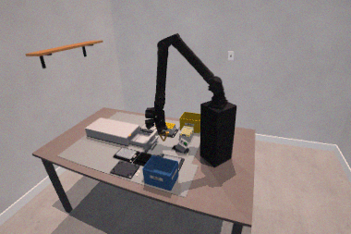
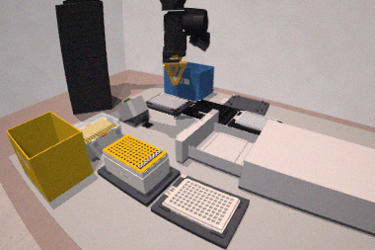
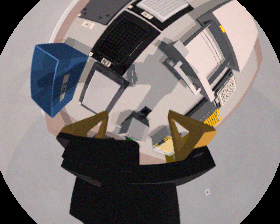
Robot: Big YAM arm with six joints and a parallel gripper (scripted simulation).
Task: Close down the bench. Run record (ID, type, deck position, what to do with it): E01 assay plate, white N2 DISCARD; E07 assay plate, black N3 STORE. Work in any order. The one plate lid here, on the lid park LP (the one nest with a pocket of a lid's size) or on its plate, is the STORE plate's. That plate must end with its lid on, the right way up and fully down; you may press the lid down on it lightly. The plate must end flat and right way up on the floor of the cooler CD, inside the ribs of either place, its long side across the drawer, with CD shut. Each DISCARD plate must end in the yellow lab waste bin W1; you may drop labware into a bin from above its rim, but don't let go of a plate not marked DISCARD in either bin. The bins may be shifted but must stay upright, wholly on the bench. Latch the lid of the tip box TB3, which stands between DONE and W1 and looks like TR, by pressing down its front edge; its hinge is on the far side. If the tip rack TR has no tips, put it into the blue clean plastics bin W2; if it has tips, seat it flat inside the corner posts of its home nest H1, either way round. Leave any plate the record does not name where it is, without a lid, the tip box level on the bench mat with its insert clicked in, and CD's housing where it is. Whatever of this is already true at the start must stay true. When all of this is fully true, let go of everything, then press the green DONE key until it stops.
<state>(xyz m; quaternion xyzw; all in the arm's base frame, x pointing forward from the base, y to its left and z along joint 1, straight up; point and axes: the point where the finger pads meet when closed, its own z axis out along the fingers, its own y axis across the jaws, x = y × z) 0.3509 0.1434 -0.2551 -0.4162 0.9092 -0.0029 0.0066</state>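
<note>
My gripper is now 13 cm above the plate lid, 10 cm past it and 6 cm to the right of it. Also, from my hand: DONE key block (11 cm behind, 10 cm to the right, 10 cm below); then dark lid park nest (14 cm below, 10 cm behind, 6 cm to the left); then black plate (13 cm below, 12 cm to the left, 6 cm ahead).
</note>
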